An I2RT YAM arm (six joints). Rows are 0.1 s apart.
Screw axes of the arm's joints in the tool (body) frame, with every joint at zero. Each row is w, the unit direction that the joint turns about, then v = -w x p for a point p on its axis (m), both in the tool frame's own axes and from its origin. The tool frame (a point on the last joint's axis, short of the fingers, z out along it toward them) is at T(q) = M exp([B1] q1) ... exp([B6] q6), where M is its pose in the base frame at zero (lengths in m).
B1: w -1 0 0 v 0.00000 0.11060 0.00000
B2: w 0 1 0 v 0.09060 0.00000 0.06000
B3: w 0 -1 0 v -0.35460 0.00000 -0.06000
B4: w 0 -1 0 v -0.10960 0.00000 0.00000
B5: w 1 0 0 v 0.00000 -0.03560 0.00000
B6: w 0 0 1 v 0.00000 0.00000 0.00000
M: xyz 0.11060 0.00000 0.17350 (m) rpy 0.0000 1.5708 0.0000 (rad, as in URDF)
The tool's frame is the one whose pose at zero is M.
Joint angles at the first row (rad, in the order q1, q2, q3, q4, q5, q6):
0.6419 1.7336 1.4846 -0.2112 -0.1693 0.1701
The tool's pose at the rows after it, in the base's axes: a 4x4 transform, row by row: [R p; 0 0 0 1], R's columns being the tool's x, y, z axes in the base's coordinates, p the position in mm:
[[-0.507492 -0.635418 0.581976 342.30], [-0.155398 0.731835 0.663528 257.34], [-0.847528 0.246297 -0.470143 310.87], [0 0 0 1]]
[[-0.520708 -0.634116 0.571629 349.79], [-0.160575 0.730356 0.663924 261.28], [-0.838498 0.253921 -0.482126 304.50], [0 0 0 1]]
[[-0.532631 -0.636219 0.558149 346.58], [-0.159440 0.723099 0.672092 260.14], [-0.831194 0.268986 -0.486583 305.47], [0 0 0 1]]
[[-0.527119 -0.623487 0.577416 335.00], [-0.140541 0.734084 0.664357 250.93], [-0.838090 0.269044 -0.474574 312.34], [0 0 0 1]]
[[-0.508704 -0.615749 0.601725 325.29], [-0.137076 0.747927 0.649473 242.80], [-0.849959 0.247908 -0.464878 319.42], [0 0 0 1]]
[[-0.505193 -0.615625 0.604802 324.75], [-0.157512 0.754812 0.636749 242.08], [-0.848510 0.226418 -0.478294 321.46], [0 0 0 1]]
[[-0.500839 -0.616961 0.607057 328.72], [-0.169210 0.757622 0.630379 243.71], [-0.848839 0.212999 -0.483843 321.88], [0 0 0 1]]
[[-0.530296 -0.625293 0.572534 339.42], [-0.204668 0.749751 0.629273 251.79], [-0.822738 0.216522 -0.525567 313.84], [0 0 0 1]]
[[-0.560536 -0.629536 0.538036 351.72], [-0.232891 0.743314 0.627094 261.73], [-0.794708 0.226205 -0.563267 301.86], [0 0 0 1]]
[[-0.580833 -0.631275 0.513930 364.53], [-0.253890 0.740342 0.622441 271.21], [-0.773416 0.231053 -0.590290 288.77], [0 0 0 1]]
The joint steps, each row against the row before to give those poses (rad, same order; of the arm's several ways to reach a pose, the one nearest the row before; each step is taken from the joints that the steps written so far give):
-0.0134 0.0683 0.0477 -0.0191 -0.0265 0.0068
-0.0036 0.0363 0.0261 -0.0048 -0.0097 0.0022
0.0011 -0.0111 -0.0079 -0.0102 -0.0139 0.0094
-0.0001 -0.0615 -0.0545 0.0093 0.0179 0.0117
0.0001 -0.0522 -0.0383 0.0001 0.0268 -0.0092
0.0004 -0.0008 0.0127 -0.0279 0.0127 -0.0194
-0.0021 0.0171 0.0238 -0.0127 0.0048 -0.0135
-0.0009 0.0631 0.0626 -0.0508 -0.0204 -0.0119
0.0005 0.0738 0.0632 -0.0378 -0.0182 -0.0046
-0.0003 0.0735 0.0590 -0.0212 -0.0109 -0.0052

